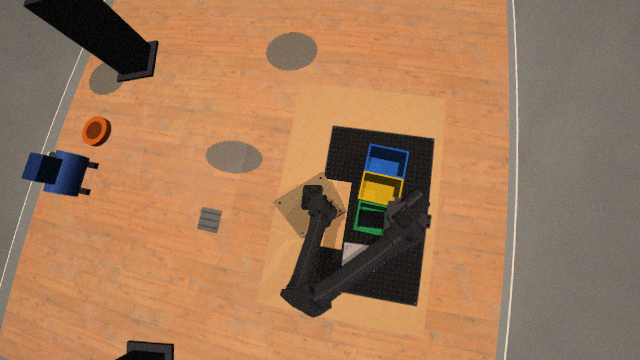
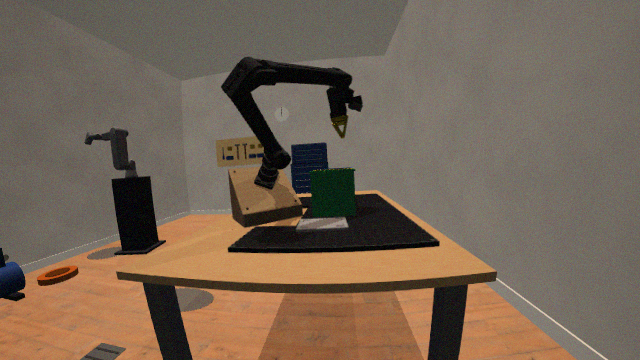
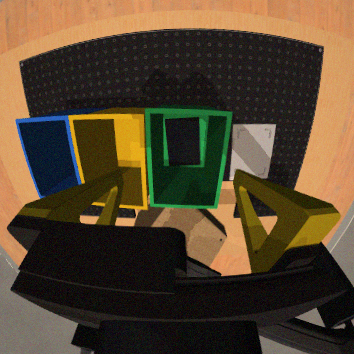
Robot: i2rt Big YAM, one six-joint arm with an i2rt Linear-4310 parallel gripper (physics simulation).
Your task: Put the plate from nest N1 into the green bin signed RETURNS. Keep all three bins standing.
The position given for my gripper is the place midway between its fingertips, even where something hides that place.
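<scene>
I can see my gripper point(image 3: 177, 175). There is a green bin point(image 2: 333, 191), and I find the green bin point(image 3: 187, 186) again. A black gridded plate point(image 3: 182, 134) is here too, though image 2 does not show the plate, which is hidden there by the green bin. I see a yellow bin point(image 1: 375, 188), and that same yellow bin point(image 3: 113, 138) once more. The blue bin point(image 1: 383, 160) is also the blue bin point(image 3: 46, 141). Finally, there is a light grey nest frame point(image 3: 251, 151).
</scene>
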